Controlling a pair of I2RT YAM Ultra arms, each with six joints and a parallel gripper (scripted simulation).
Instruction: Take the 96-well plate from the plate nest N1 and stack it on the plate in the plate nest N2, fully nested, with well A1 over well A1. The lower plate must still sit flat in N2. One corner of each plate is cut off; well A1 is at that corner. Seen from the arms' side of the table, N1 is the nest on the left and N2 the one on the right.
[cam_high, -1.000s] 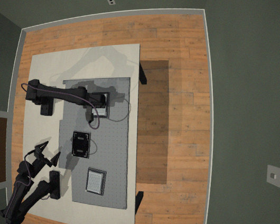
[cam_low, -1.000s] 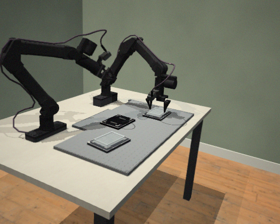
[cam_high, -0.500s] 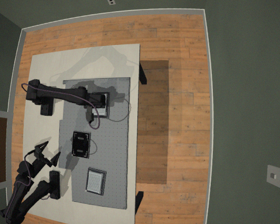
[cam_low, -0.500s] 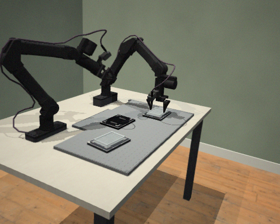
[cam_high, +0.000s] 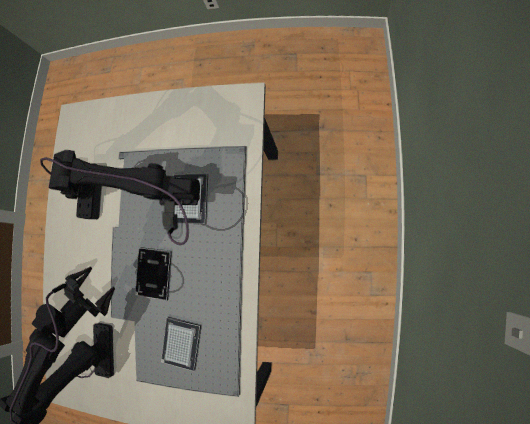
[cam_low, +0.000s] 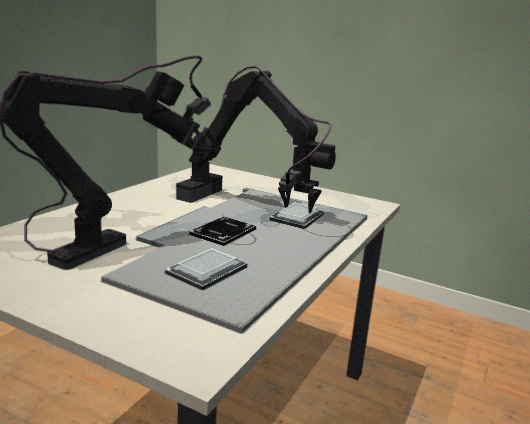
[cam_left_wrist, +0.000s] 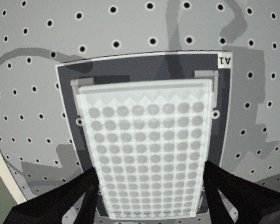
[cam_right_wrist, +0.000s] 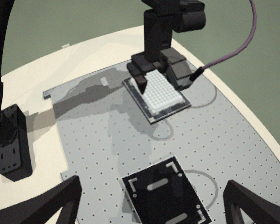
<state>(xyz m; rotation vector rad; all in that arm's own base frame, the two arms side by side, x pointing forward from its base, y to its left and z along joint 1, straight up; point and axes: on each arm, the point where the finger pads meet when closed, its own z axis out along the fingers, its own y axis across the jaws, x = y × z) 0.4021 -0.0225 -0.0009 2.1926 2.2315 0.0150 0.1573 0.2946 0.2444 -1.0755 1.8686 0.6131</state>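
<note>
Right now my left hand is 15 cm past the black nest, 24 cm to the left of it and 3 cm above it.
</note>
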